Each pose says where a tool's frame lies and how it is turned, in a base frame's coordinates. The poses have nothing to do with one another.
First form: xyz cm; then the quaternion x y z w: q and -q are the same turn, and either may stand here.
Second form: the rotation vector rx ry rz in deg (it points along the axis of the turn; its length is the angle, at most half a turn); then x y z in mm. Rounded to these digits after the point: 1 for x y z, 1 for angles.
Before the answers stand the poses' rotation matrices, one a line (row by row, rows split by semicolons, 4 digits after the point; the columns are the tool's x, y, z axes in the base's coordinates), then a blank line. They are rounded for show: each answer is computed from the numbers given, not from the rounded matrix.
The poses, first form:
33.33 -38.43 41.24 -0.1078 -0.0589 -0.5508 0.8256
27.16 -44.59 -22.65 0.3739 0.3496 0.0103 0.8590
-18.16 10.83 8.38 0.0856 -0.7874 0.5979 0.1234
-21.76 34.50 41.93 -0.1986 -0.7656 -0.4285 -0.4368
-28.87 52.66 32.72 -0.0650 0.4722 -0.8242 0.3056
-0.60 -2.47 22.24 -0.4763 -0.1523 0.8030 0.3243
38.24 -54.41 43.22 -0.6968 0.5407 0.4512 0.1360
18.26 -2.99 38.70 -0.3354 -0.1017 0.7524 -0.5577
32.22 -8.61 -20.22 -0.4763 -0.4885 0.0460 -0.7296
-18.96 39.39 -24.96 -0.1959 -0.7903 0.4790 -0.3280
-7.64 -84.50 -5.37 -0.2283 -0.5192 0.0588 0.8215
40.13 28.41 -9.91 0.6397 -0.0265 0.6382 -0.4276
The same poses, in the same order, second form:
0.3864 0.9221 0.0215; -0.8967 0.3701 0.2429; 0.2160 -0.1131 0.9698
0.7553 0.2437 0.6083; 0.2791 0.7202 -0.6352; -0.5929 0.6496 0.4760
-0.9549 -0.2824 -0.0920; 0.0128 0.2704 -0.9627; 0.2967 -0.9204 -0.2546
-0.5395 -0.0702 0.8390; 0.6784 0.5539 0.4826; -0.4986 0.8296 -0.2512
-0.8047 0.4424 0.3958; -0.5652 -0.3672 -0.7387; -0.1815 -0.8182 0.5456
-0.3360 -0.3757 -0.8637; 0.6659 -0.7433 0.0643; -0.6661 -0.5535 0.4999
0.0081 -0.8763 -0.4817; -0.6308 -0.3783 0.6775; -0.7759 0.2984 -0.5558
-0.1529 0.9075 -0.3913; -0.7710 -0.3572 -0.5272; -0.6182 0.2211 0.7543
0.5185 0.5325 0.6690; 0.3983 0.5420 -0.7400; -0.7567 0.6501 0.0689
-0.7081 0.6239 0.3308; -0.0046 0.4644 -0.8856; -0.7061 -0.6286 -0.3259
0.4540 0.1405 -0.8799; 0.3337 0.8888 0.3140; 0.8262 -0.4362 0.3566
0.1840 0.5119 0.8391; -0.5797 -0.6329 0.5132; 0.7938 -0.5809 0.1802

-13.1 -7.2 -67.1 333.3 -384.3 412.4
45.0 42.1 1.2 271.6 -445.9 -226.5
14.3 -131.6 99.9 -181.6 108.3 83.8
28.3 109.1 61.1 -217.6 345.0 419.3
-9.9 71.6 -125.0 -288.7 526.6 327.2
-71.6 -22.9 120.7 -6.0 -24.7 222.4
-115.6 89.7 74.9 382.4 -544.1 432.2
45.3 13.7 -101.7 182.6 -29.9 387.0
60.1 61.6 -5.8 322.2 -86.1 -202.2
29.4 118.5 -71.9 -189.6 393.9 -249.6
-27.8 -63.3 7.2 -76.4 -845.0 -53.7
-91.5 3.8 -91.3 401.3 284.1 -99.1

